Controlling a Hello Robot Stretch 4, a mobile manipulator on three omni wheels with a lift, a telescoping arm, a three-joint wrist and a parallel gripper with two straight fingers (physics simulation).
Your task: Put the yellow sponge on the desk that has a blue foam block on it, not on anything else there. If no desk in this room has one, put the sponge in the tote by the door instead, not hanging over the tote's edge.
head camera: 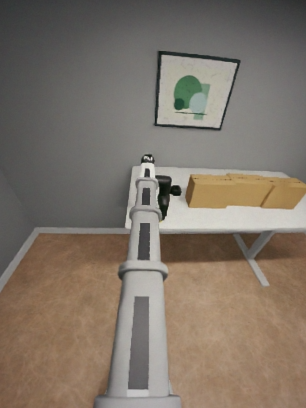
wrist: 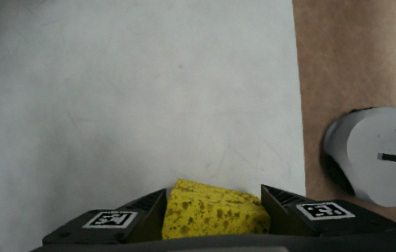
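The yellow sponge is between the two fingers at the bottom of the wrist view; a tiny bit of yellow shows under the gripper in the head view. My gripper is shut on the sponge and holds it over the left part of a white desk, near its front edge. The height of the sponge above the desk top is hard to tell. No blue foam block shows on the visible part of this desk; the arm hides some of it. The tote does not show.
Three tan boxes stand in a row on the desk, right of the gripper. A framed picture hangs on the grey wall behind. The extended arm crosses the brown floor. My round base is beyond the desk edge in the wrist view.
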